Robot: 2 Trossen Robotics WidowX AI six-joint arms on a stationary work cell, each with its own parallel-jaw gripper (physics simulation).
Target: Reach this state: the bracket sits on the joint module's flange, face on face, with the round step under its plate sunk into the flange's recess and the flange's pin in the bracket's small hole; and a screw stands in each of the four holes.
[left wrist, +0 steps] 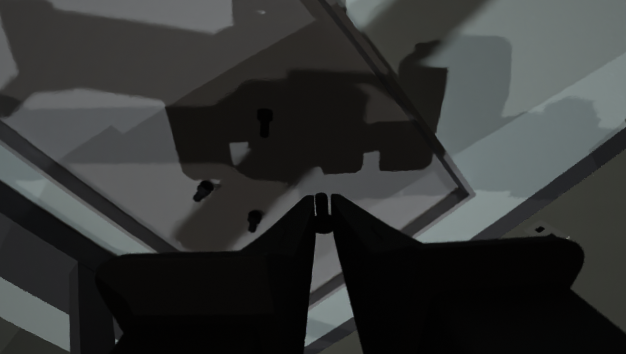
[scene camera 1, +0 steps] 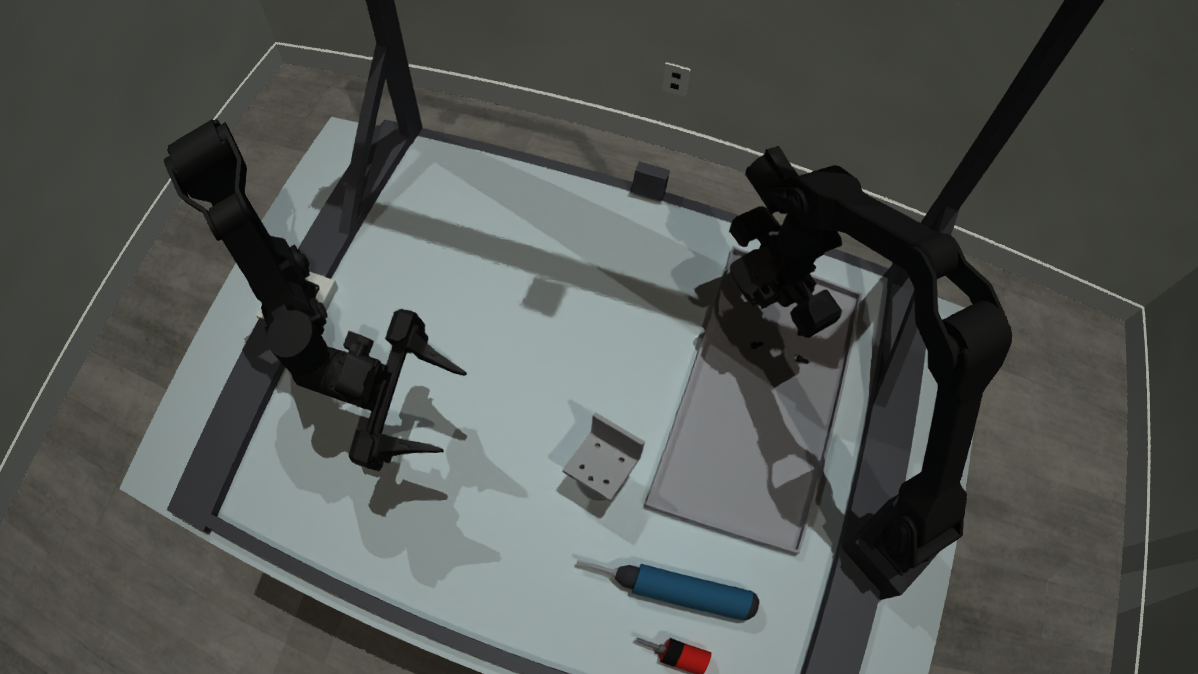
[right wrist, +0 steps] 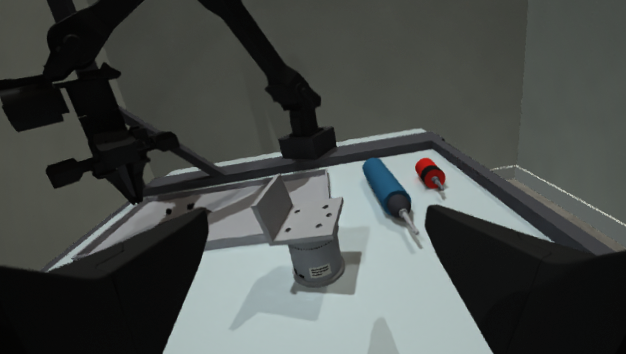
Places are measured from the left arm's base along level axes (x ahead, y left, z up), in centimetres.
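Where they show: left gripper, fingertip midpoint: (left wrist: 322,203) (right wrist: 137,203); right gripper, fingertip midpoint: (scene camera 1: 454,412) (right wrist: 319,218); left arm's base, link origin: (scene camera 1: 902,543) (right wrist: 306,133).
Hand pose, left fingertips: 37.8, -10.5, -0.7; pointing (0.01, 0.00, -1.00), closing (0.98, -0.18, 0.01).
Things, the pixels of their top centre, and the offset from my left fingertips, as dx, dy, dz. "spot": a spot on its surface instead.
- joint module, top centre: (right wrist: 309,223) -3.4, +33.5, +0.2
- black screw, top centre: (left wrist: 323,219) -0.1, -0.2, +1.1
- grey tray, top centre: (left wrist: 146,82) (scene camera 1: 767,390) (right wrist: 214,207) -8.9, +7.9, -4.6
- blue screwdriver, surface spot: (scene camera 1: 693,591) spot: -23.2, +34.8, -2.1
The grey bracket (scene camera 1: 599,463) (right wrist: 306,220) lies plate down on top of the joint module (right wrist: 315,257), its upright wall toward the tray. Its holes show open, with no screws in them. The step, recess and pin are hidden. My left gripper (left wrist: 322,203) (right wrist: 137,203) is shut on a black screw (left wrist: 323,224), held head toward the wrist above the tray. Three more black screws, one upper (left wrist: 264,120), one at left (left wrist: 204,190) and one lower (left wrist: 255,219), are in the tray. My right gripper (scene camera 1: 453,411) (right wrist: 319,218) is open and empty, left of the bracket in the scene view.
The grey tray (scene camera 1: 703,469) (left wrist: 400,205) (right wrist: 240,230) has low rims and lies right of the module in the scene view. A blue screwdriver (scene camera 1: 693,591) (right wrist: 384,185) and a shorter red one (scene camera 1: 688,656) (right wrist: 426,170) lie nearer the front edge. Dark frame rails border the table.
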